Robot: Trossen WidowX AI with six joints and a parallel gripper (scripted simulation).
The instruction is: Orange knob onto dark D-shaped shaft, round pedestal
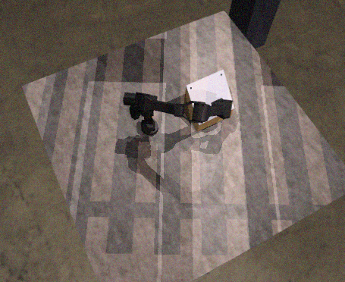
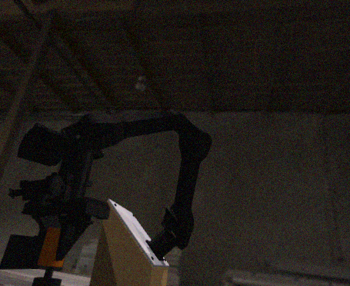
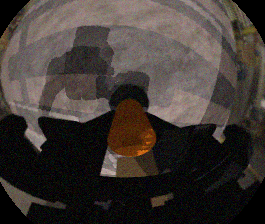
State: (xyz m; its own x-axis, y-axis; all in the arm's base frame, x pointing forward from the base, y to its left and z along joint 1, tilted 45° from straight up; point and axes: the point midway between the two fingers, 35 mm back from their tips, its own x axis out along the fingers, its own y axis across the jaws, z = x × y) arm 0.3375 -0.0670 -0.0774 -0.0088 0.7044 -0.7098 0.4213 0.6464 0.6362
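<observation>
My gripper tip is now 10 mm past the dark pedestal and 40 mm above it. Round my gripper tip: orange knob 20 mm above.
</observation>
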